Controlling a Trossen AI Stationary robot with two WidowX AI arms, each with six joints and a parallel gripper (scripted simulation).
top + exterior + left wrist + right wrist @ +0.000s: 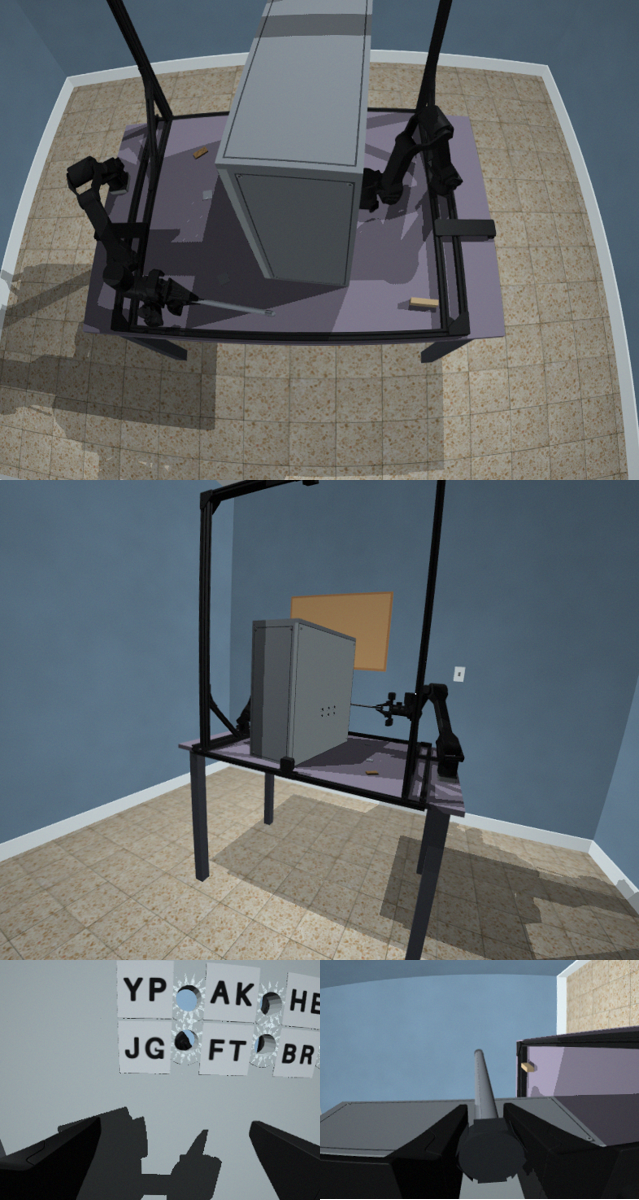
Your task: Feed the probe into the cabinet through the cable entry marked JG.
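The JG mark is 80 mm to the right of my left hand, 40 mm above it and 20 mm ahead of it. The rest, counted from my left hand: wooden block: 320 mm to the left, 240 mm ahead, 120 mm below; probe: 310 mm ahead, 150 mm to the right, 60 mm above; white block: 230 mm to the left, 120 mm below, 110 mm behind.
My right hand is 10 mm short of the probe and 100 mm to the right of it. Round my right hand: wooden block 60 mm behind, 570 mm to the left, 180 mm below; then white block 420 mm behind, 490 mm to the left, 180 mm below; then JG mark 280 mm behind, 170 mm to the left, 20 mm below.
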